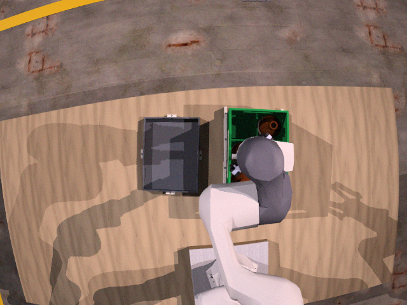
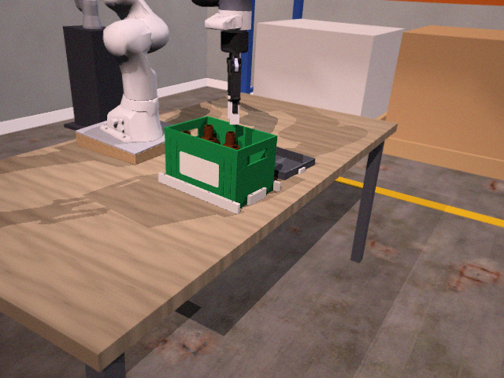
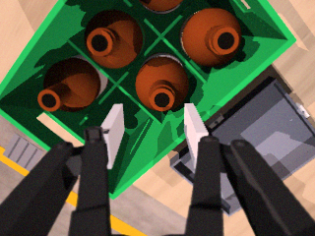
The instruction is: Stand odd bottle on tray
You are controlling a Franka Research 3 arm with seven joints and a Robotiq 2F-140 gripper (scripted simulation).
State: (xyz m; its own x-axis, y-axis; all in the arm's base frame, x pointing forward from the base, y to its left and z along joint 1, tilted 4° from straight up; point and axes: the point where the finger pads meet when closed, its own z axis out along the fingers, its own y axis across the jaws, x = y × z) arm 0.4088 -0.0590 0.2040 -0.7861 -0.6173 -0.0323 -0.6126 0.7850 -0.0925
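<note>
My hand is 14 cm above the brown bottle, 10 cm to the left of it and 7 cm short of it. The rest, counted from my hand: dark grey tray (24 cm to the left, 22 cm below, 1 cm ahead); green crate (15 cm below, 4 cm to the right, 1 cm behind).
</note>
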